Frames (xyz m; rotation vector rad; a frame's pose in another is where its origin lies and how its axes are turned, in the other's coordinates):
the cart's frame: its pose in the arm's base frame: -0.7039 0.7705 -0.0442 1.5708 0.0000 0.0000
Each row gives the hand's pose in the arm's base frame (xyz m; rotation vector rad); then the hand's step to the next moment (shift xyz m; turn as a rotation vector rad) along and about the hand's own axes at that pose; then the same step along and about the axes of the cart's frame.
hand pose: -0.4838 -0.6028 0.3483 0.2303 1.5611 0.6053
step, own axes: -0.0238 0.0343 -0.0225 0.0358 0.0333 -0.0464
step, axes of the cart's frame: -0.0269 0.0373 -0.0116 -0.0558 -0.0152 -0.0347
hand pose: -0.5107 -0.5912 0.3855 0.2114 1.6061 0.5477
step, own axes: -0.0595 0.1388 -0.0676 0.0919 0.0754 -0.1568
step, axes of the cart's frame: -0.0844 0.1187 -0.0785 -0.1780 -0.0428 -0.0721
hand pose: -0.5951 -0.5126 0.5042 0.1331 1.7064 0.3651
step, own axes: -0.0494 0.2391 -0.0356 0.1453 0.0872 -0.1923
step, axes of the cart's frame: -0.0545 0.1262 -0.2049 -0.2233 -0.0848 -0.0930
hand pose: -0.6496 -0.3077 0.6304 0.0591 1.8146 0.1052
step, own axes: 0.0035 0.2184 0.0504 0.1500 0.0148 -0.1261
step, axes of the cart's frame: 0.0446 0.0070 -0.2196 -0.1591 -0.1128 -0.0241
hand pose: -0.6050 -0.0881 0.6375 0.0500 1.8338 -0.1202
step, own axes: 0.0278 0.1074 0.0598 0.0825 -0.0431 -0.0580
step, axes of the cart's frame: 0.0605 -0.0483 -0.0994 -0.0816 -0.0621 0.0389
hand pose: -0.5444 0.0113 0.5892 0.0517 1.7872 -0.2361
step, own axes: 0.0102 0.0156 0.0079 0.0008 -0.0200 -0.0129
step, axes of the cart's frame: 0.0078 -0.0136 -0.0128 -0.0158 0.0046 0.0172
